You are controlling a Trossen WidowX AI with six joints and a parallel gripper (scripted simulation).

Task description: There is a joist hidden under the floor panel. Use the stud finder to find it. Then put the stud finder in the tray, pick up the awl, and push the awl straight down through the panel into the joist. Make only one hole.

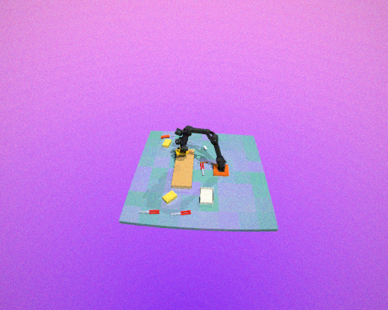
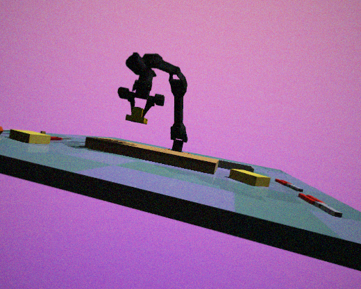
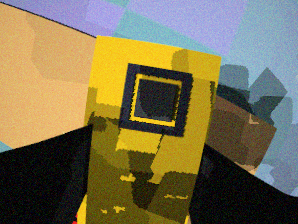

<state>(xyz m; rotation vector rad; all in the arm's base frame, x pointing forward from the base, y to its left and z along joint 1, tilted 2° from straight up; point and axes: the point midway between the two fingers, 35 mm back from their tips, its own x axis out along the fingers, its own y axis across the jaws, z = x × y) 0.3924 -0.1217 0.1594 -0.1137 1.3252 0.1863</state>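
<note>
The white tray lies 23 cm behind my gripper tip, 43 cm to the left of it and 15 cm below it. From my gripper tip the other things lie so: yellow stud finder: 2 cm above; awl: 20 cm behind, 1 cm to the left, 15 cm below.
</note>
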